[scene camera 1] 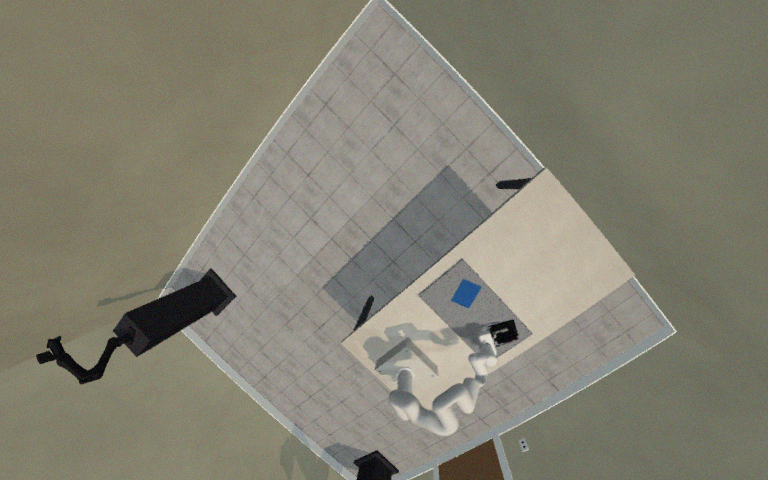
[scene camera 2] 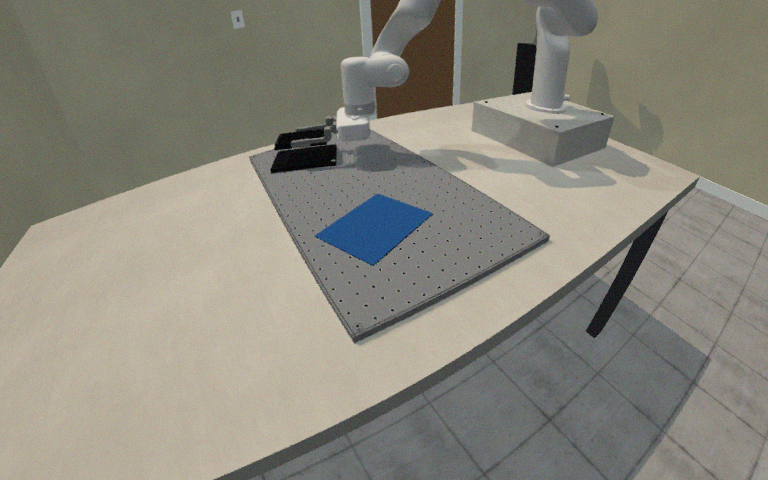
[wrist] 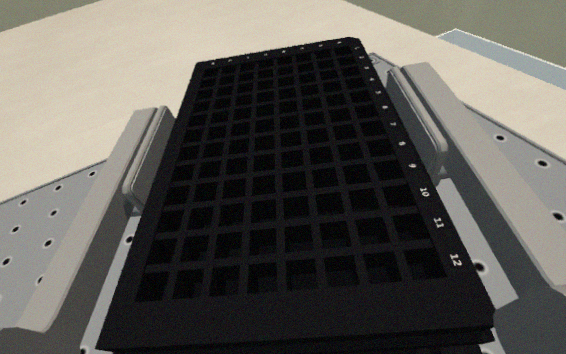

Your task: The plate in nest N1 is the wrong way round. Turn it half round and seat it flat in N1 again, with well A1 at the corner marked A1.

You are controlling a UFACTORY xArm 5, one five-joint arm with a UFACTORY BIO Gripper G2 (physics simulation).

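Observation:
My gripper [scene camera 1: 500, 331] [scene camera 2: 295, 137] [wrist: 283, 140] is shut on the black well plate, with one finger along each long side. The plate [scene camera 2: 283, 138] [wrist: 287, 132] is held roughly level above the board. In the wrist view its column numbers run down the right side, small at the far end, with 12 nearest; the letters on the far edge are too small to read. A black nest [scene camera 2: 304, 159] lies on the board, lower than the plate and apart from it in scene camera 2. The nest's A1 mark cannot be made out.
A grey perforated board [scene camera 1: 438, 291] [scene camera 2: 464, 243] [wrist: 30, 260] lies on the beige table [scene camera 1: 555, 243] [scene camera 2: 169, 316] [wrist: 100, 55]. A flat blue rectangle [scene camera 1: 466, 293] [scene camera 2: 373, 227] lies on the board. The arm's base block [scene camera 2: 515, 133] stands at the table's back right in scene camera 2.

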